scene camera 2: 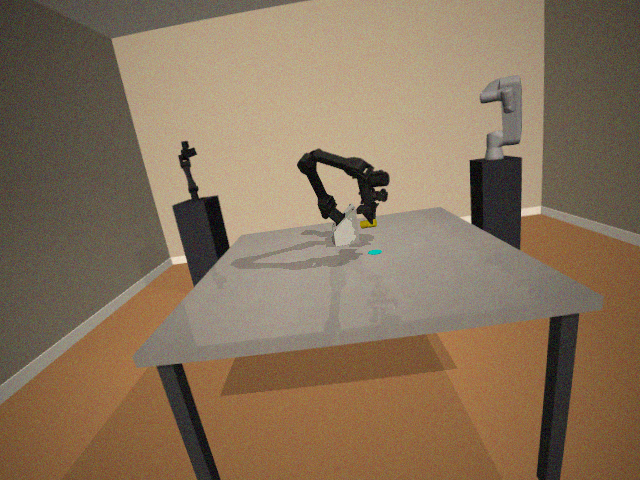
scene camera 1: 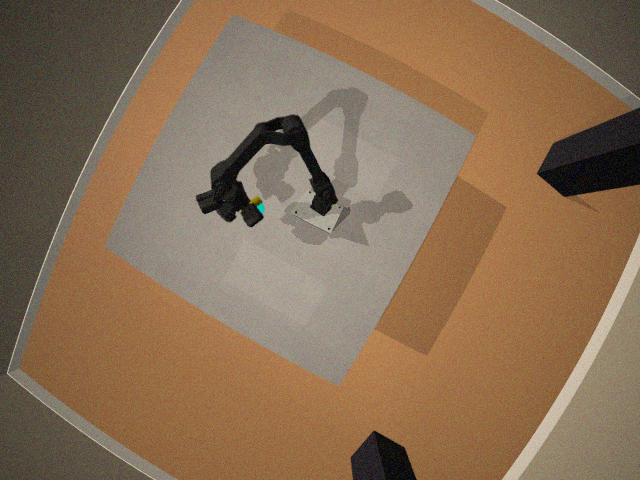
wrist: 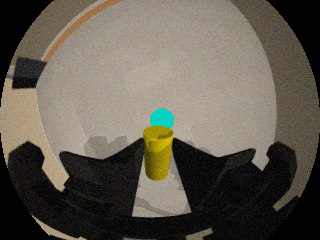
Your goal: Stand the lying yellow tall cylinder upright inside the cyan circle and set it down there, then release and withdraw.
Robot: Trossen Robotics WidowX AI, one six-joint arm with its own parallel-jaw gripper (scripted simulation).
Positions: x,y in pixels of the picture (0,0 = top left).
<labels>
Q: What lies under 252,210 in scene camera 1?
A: My gripper.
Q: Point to a yellow cylinder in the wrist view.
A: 158,140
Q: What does my gripper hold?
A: A yellow cylinder.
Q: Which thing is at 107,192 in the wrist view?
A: My gripper.
</labels>
